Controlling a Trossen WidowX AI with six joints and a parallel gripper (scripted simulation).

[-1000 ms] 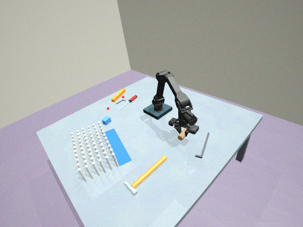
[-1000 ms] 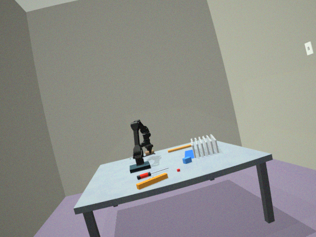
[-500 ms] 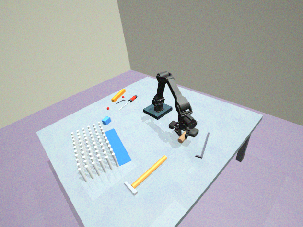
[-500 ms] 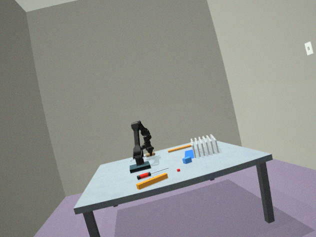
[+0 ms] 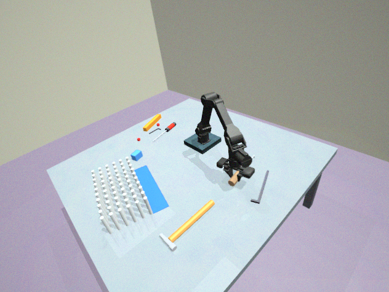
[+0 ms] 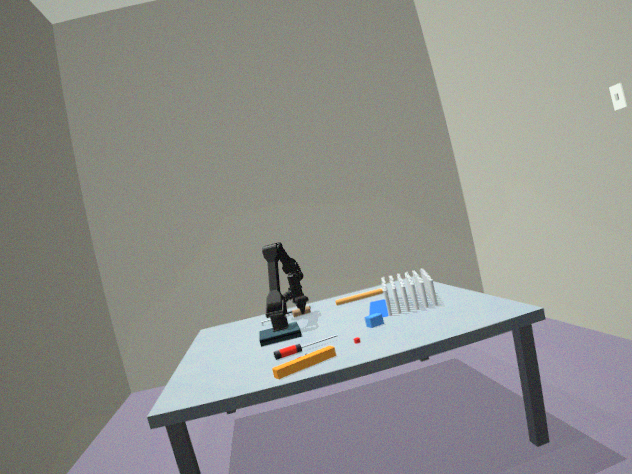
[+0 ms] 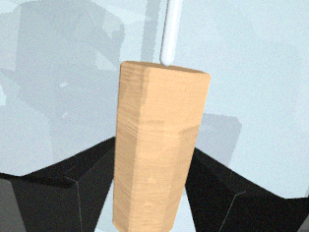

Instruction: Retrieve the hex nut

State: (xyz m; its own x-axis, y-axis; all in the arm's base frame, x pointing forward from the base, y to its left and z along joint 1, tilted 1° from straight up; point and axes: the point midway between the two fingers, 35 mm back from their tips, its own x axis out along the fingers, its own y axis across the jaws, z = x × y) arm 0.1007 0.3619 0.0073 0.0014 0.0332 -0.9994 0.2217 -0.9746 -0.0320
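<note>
Right now the thin-rod tool is 100 mm behind my gripper tip, 20 mm to the right of it and 10 mm above it. Round my gripper tip: hex key 20 mm ahead, 780 mm to the right; blue taped strip 350 mm ahead, 300 mm to the right, 10 mm below; blue block 280 mm ahead, 580 mm to the right, 10 mm above.
</note>
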